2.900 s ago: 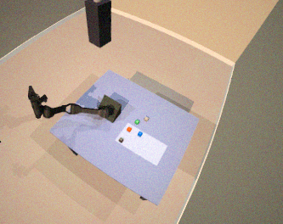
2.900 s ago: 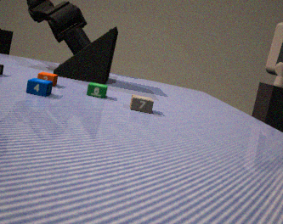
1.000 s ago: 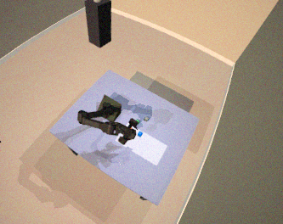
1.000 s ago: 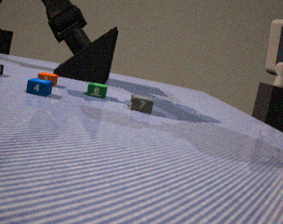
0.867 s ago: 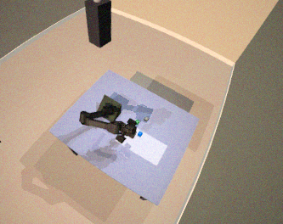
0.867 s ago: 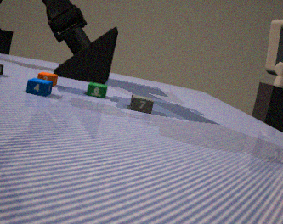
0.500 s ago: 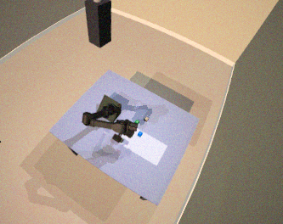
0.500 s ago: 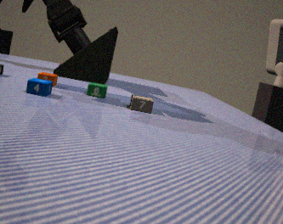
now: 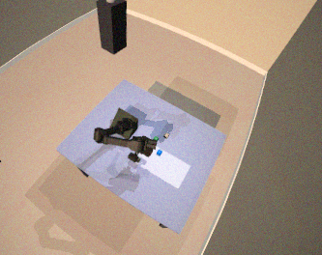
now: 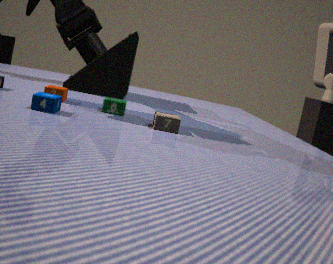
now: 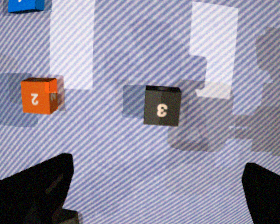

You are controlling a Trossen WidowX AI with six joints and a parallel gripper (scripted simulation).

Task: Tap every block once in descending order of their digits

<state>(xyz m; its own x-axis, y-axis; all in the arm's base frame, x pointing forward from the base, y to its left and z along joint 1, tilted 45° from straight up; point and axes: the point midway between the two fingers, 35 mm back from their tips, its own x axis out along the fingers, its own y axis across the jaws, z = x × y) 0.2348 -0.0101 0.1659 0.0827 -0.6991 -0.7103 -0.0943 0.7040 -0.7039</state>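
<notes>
My gripper tip is 300 mm to the right of the grey block, 120 mm above it and 40 mm short of it. Also, from my gripper tip: blue block marked 4 (140 mm to the left, 120 mm below, 90 mm ahead); then orange block (120 mm to the left, 120 mm below, 10 mm behind); then dark block (120 mm below, 10 mm to the right).
</notes>
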